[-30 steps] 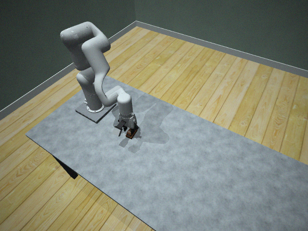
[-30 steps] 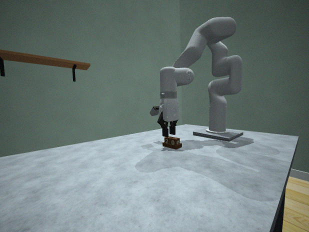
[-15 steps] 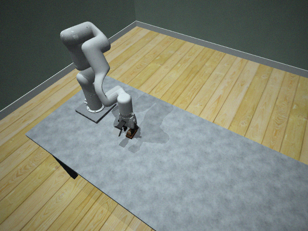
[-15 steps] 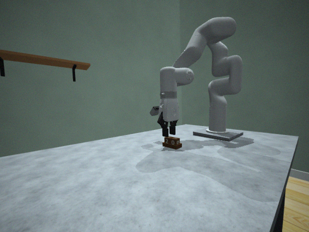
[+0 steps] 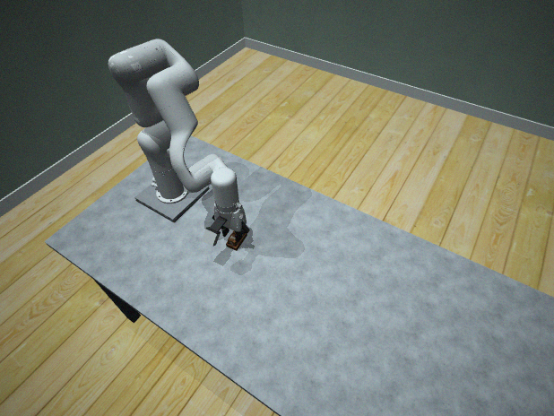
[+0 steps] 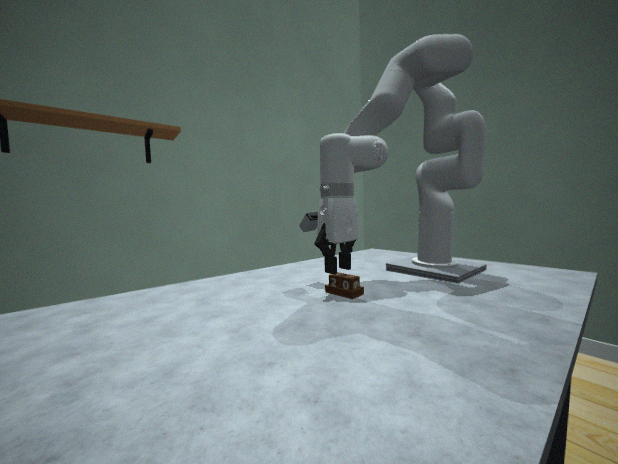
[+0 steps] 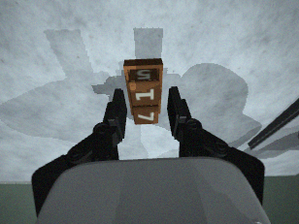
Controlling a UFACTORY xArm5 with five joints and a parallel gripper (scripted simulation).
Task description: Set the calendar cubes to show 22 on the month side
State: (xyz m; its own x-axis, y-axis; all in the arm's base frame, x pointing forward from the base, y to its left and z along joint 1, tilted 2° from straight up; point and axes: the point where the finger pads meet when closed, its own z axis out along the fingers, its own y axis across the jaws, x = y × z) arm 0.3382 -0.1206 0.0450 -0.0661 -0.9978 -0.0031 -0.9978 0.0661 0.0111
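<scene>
My gripper is now 4 cm above the date cube. The rest, counted from my hand: brown calendar tray: 2 cm to the left, 6 cm below.
</scene>
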